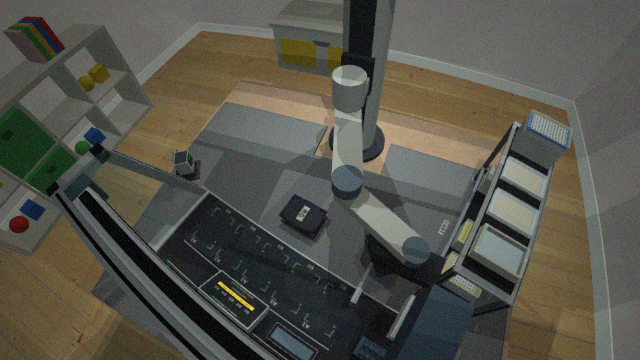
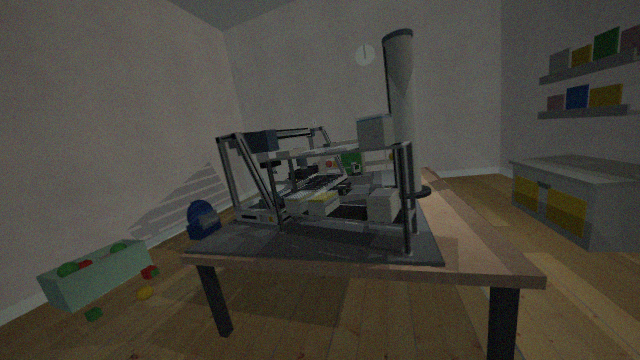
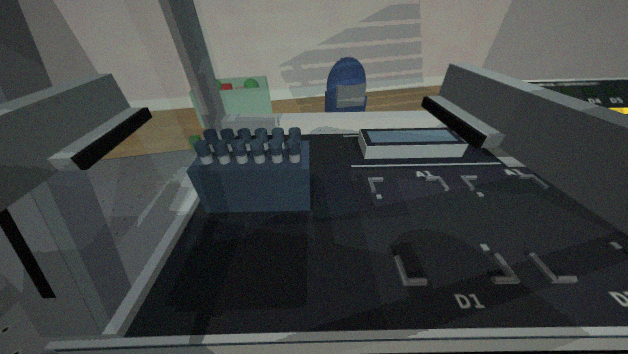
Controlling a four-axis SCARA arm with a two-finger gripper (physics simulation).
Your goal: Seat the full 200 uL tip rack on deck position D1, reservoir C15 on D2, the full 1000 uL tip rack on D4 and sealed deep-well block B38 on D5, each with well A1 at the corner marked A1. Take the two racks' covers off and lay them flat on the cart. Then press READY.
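My gripper [image 1: 382,301] [image 3: 290,90] is open and empty, above the D1 end of the black deck [image 3: 340,200]. The deck's corner brackets, including those by the D1 label, hold no labware. On the cart [image 2: 406,230], the top shelf bears a tall grey box with a blue-rimmed, hole-patterned top [image 1: 549,131] [image 2: 375,132], two pale plates [image 1: 525,177] [image 1: 512,210] and an open tray with a pale blue floor [image 1: 500,251]. Yellow-and-white racks [image 1: 465,233] [image 2: 324,201] and a whitish box [image 2: 384,205] are lower down. Labels, covers and A1 corners on them are too small to read.
A blue block with capped tubes [image 1: 370,347] [image 3: 255,185] stands beside D1. A blue-grey gantry head [image 1: 435,325] [image 2: 262,141] is near the arm. A black box marked RG [image 1: 304,215] lies behind the deck. A screen panel [image 3: 412,137] and yellow-barred panel [image 1: 235,296] edge the deck.
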